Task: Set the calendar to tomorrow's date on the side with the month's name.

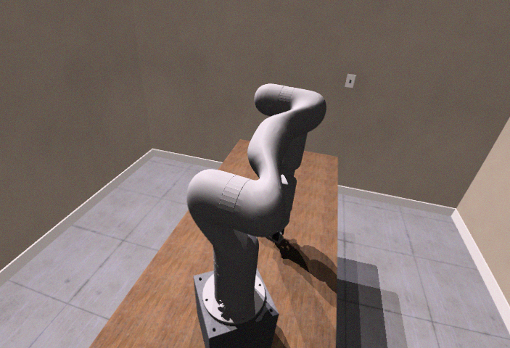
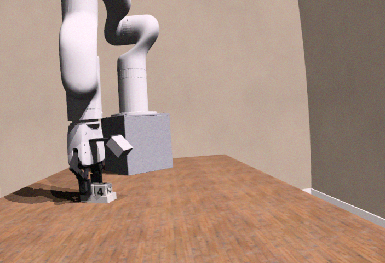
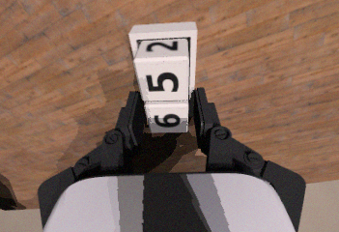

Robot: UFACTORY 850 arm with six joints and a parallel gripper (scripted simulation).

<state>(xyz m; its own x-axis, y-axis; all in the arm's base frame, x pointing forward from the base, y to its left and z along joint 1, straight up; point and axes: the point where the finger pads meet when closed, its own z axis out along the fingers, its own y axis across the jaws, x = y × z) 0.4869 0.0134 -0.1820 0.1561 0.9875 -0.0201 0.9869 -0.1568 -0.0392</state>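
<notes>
Now: hand 30 mm above the white calendar tray and 20 mm to the right of it.
</notes>
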